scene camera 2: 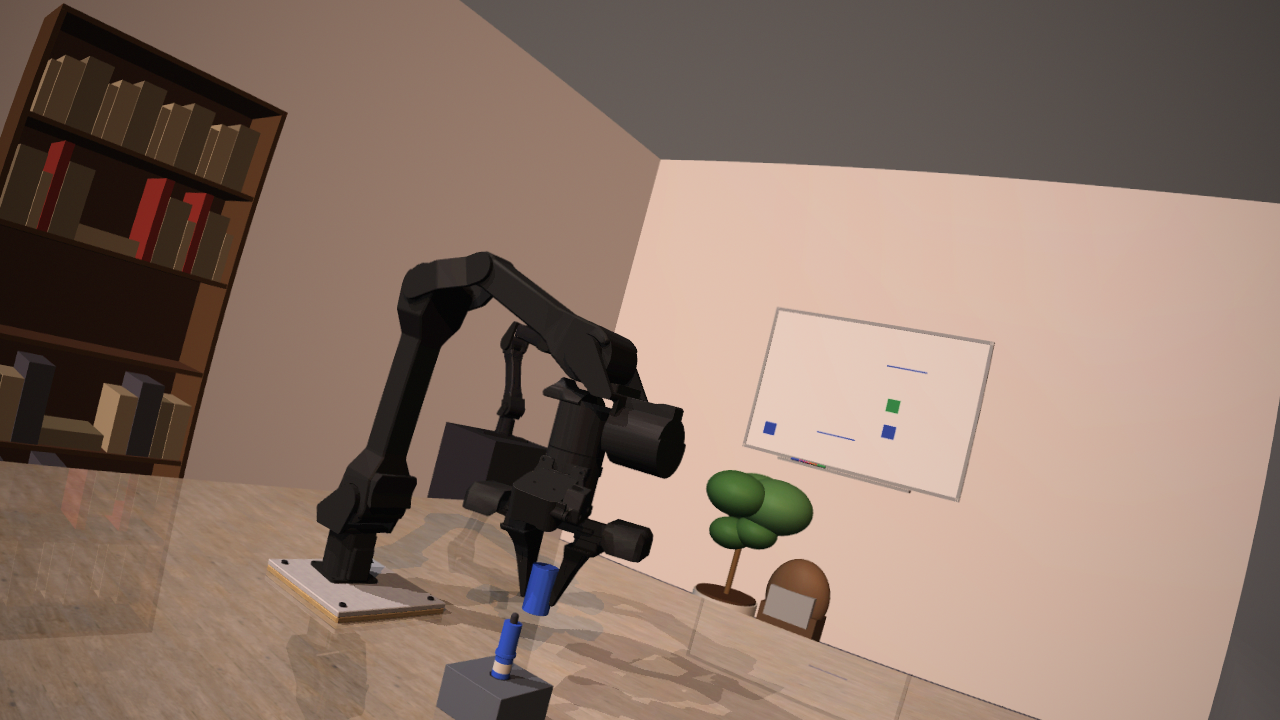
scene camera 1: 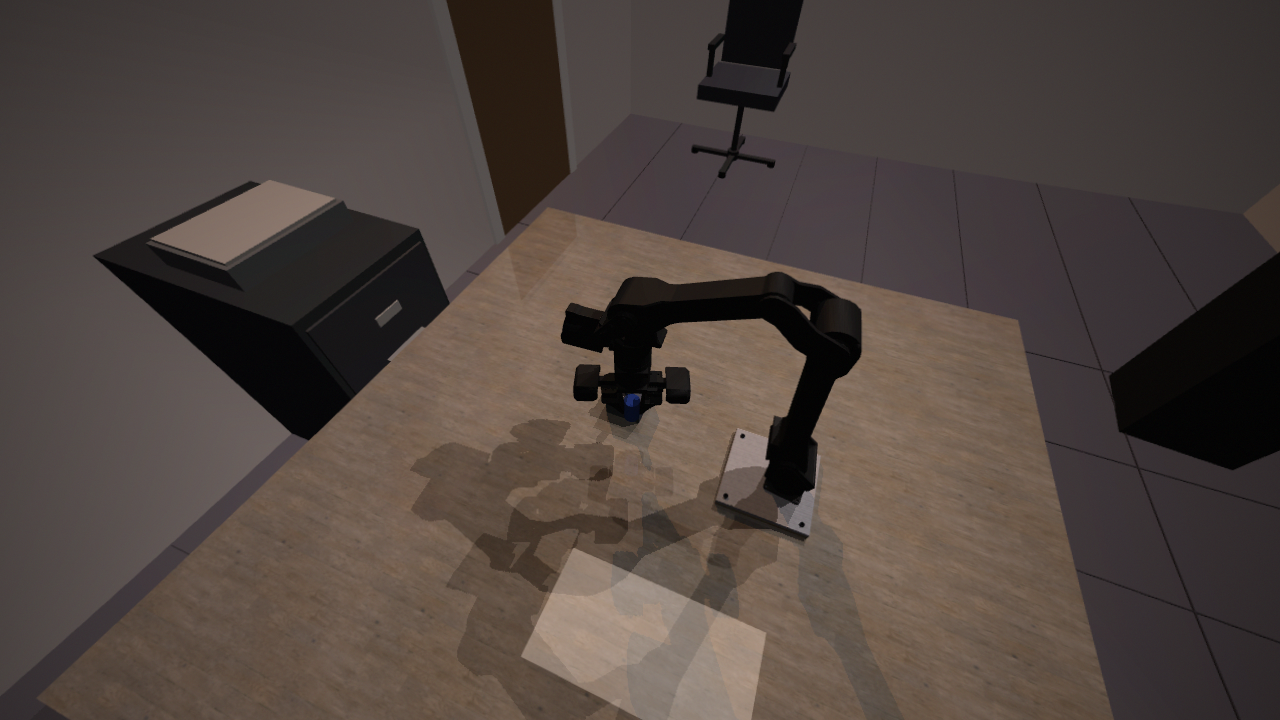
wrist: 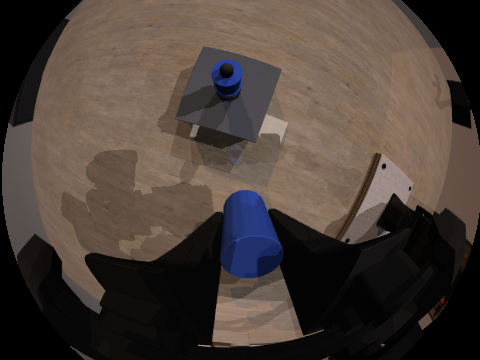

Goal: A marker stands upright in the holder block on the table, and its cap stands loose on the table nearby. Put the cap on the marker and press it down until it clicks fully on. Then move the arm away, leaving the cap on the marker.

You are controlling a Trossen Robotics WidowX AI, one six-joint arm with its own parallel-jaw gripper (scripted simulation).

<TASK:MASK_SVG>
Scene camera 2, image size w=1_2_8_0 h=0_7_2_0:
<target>my gripper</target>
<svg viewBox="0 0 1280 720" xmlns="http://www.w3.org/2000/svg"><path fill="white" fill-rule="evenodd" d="M548 444L546 455L540 457L536 468L516 480L513 486L494 480L472 483L466 491L462 507L486 516L490 516L499 510L506 512L504 523L500 523L500 528L509 533L515 547L520 595L522 597L525 597L527 592L527 584L533 563L537 562L544 532L553 532L558 528L574 533L574 542L564 545L563 562L556 576L549 601L549 606L553 607L574 579L578 570L590 557L596 557L604 552L617 558L639 563L650 554L653 533L650 528L621 519L607 524L589 519L593 510L592 503L596 485L603 469L601 467L603 458L577 454Z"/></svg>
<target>blue marker cap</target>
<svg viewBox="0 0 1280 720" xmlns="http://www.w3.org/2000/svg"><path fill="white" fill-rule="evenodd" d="M535 562L533 563L527 584L527 592L522 609L532 615L546 616L550 610L549 601L559 568L551 564Z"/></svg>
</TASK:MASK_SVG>
